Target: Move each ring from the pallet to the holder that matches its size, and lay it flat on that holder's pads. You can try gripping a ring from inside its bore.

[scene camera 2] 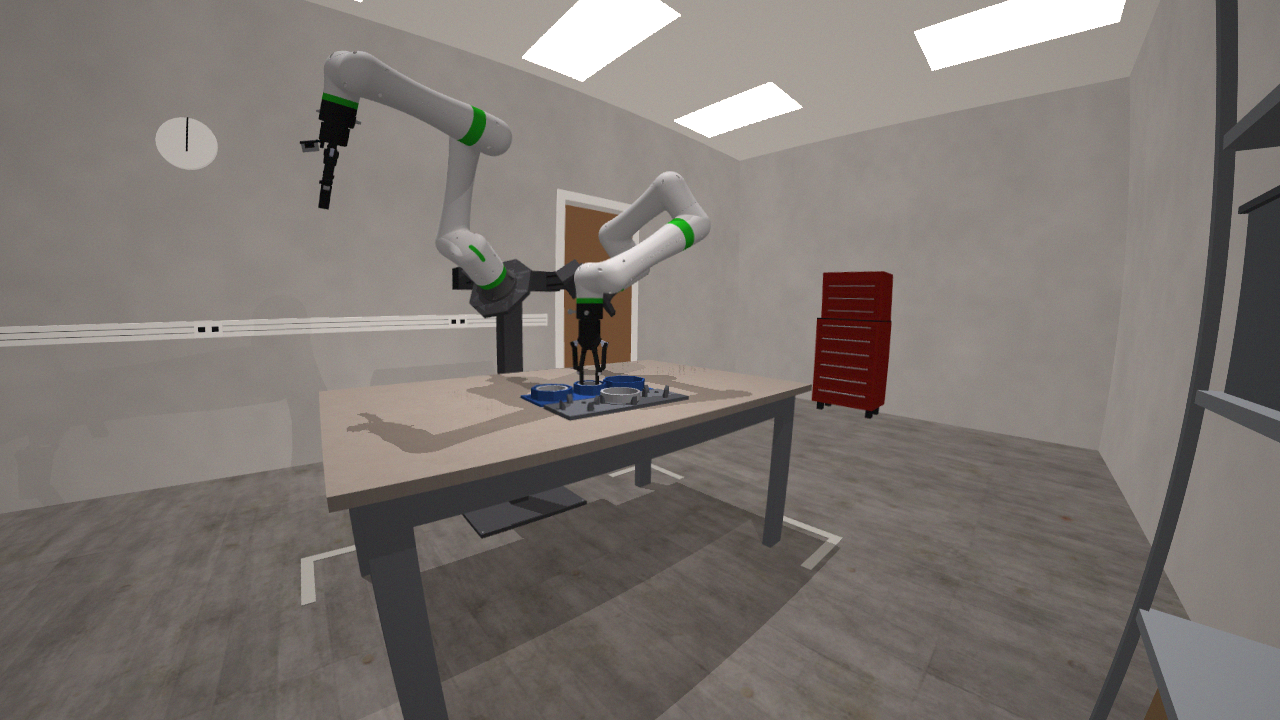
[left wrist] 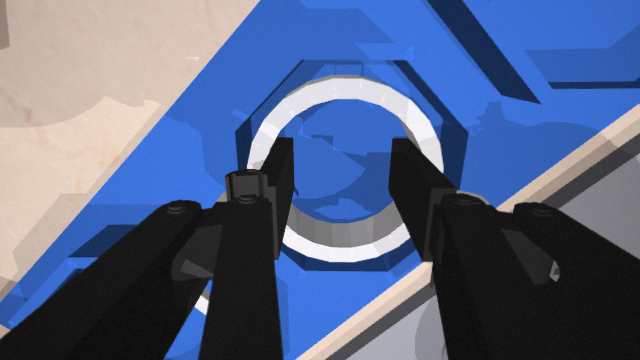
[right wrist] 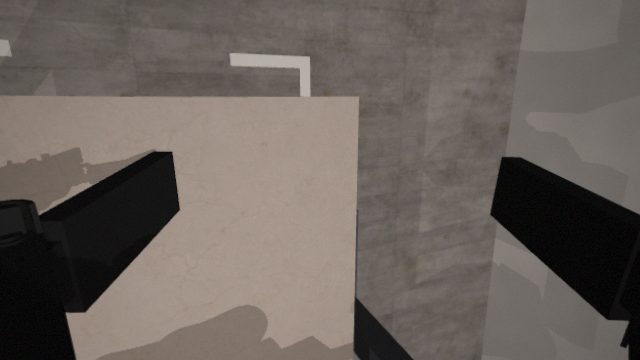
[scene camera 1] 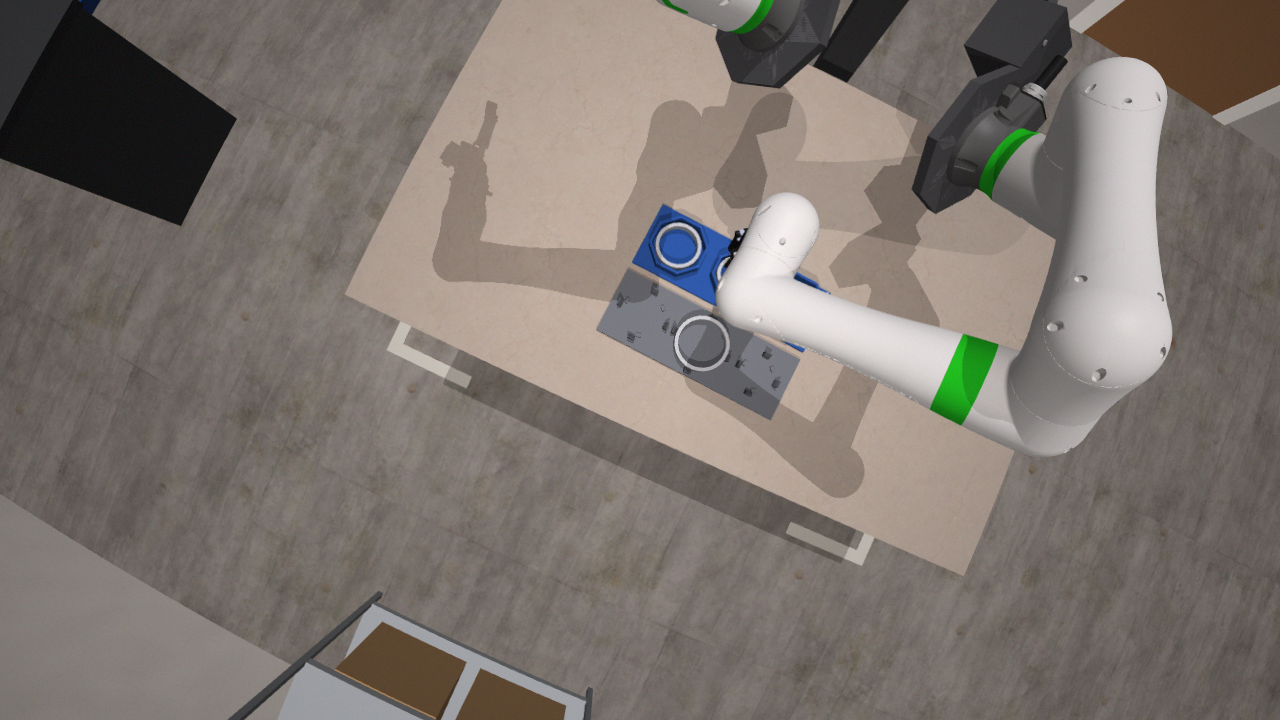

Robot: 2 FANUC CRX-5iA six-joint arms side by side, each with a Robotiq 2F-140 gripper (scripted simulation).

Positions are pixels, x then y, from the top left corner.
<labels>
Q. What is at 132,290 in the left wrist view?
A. My left gripper.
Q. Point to a blue pallet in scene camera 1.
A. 702,282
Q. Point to a grey holder plate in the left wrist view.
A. At 596,198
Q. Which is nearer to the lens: the small ring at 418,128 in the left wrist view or the blue pallet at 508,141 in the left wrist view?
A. The small ring.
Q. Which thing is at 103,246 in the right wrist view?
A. My right gripper.
</labels>
